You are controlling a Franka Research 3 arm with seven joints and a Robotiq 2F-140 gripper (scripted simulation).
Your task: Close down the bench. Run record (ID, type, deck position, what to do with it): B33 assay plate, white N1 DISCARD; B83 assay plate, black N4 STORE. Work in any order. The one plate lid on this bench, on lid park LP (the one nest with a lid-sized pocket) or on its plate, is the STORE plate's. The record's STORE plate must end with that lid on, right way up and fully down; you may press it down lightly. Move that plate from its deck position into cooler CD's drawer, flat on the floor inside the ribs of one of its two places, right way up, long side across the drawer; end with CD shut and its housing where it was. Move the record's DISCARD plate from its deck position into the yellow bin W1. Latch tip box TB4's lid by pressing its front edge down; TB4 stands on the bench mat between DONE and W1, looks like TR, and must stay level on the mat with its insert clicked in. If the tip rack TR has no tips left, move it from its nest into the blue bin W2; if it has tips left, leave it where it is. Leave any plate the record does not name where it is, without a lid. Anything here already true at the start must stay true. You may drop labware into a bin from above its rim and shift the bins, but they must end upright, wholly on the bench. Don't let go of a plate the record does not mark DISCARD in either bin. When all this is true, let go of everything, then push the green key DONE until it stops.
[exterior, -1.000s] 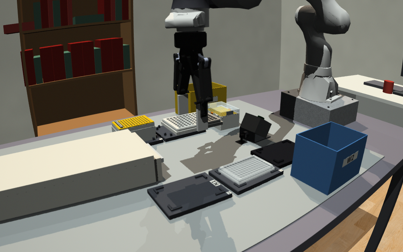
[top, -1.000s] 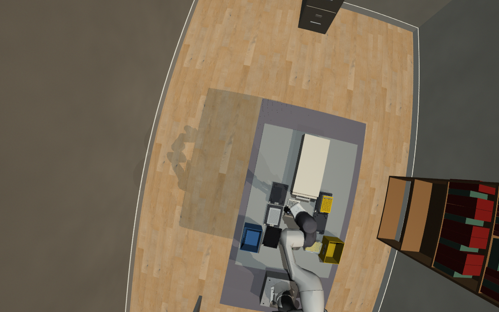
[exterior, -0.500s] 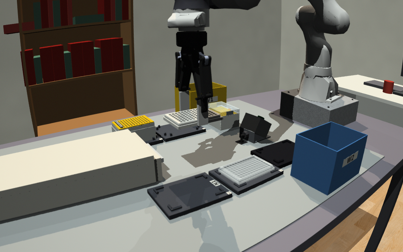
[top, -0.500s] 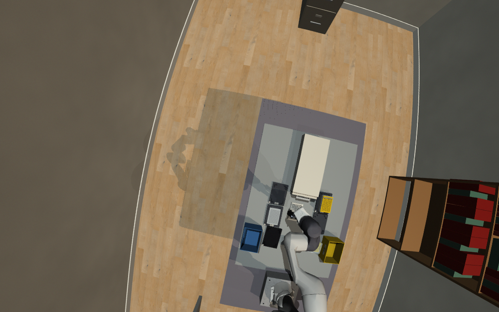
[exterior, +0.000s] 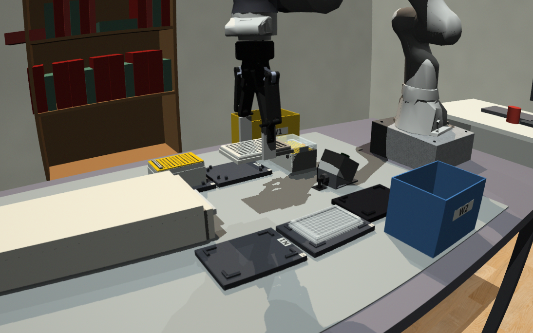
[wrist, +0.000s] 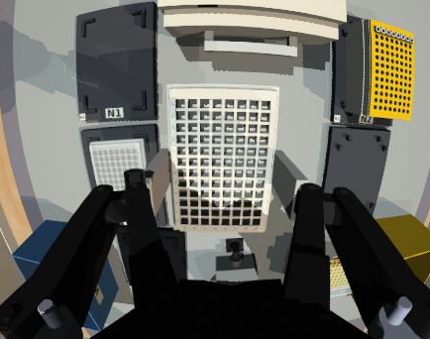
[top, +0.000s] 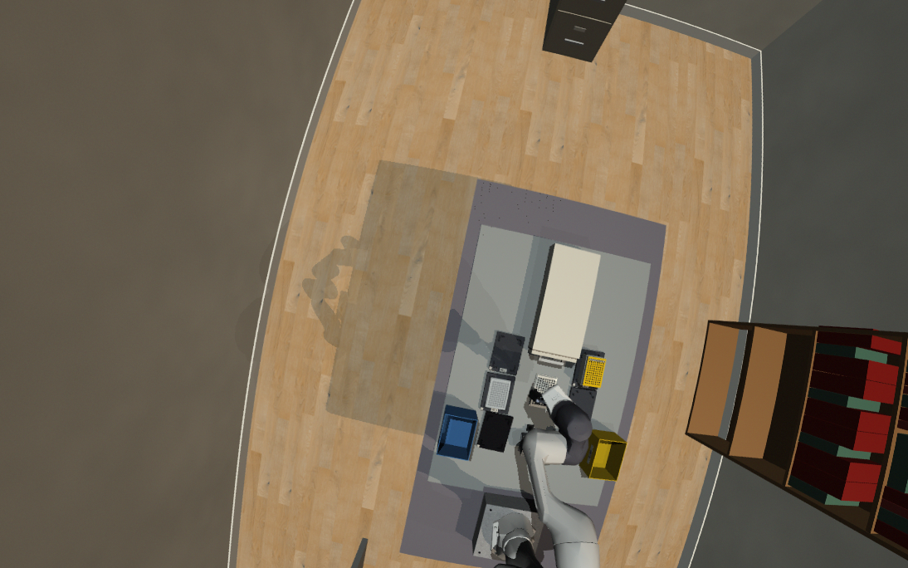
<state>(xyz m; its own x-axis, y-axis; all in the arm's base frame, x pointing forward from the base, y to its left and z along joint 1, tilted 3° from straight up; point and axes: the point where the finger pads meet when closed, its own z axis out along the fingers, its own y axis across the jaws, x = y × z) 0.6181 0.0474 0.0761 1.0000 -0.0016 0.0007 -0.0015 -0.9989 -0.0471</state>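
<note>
The yellow bin W1 lies 240 mm behind my hand, 360 mm to the right of it and 130 mm below it. The rest, counted from my hand: white plate: 20 mm below; then clear plate: 70 mm behind, 150 mm to the left, 150 mm below; then nest N1: 100 mm ahead, 150 mm to the left, 160 mm below.
</note>
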